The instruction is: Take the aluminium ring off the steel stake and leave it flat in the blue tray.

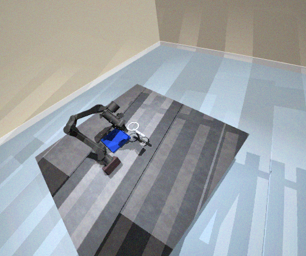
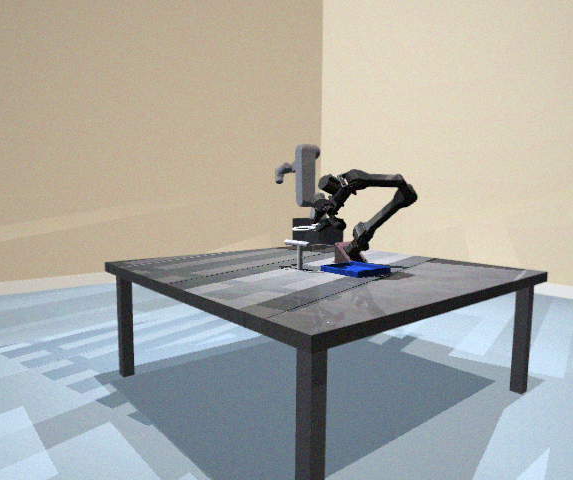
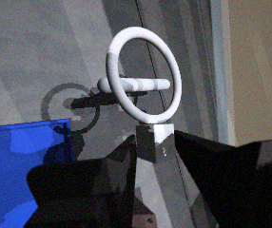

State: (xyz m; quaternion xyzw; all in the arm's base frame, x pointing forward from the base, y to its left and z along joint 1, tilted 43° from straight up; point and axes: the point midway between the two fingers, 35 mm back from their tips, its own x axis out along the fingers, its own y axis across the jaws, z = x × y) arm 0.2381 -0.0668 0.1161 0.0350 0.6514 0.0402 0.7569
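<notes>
My gripper tip is now 70 mm past the blue tray, 150 mm to the right of it and 150 mm above it. Also, from my gripper tip: aluminium ring (50 mm ahead).
</notes>
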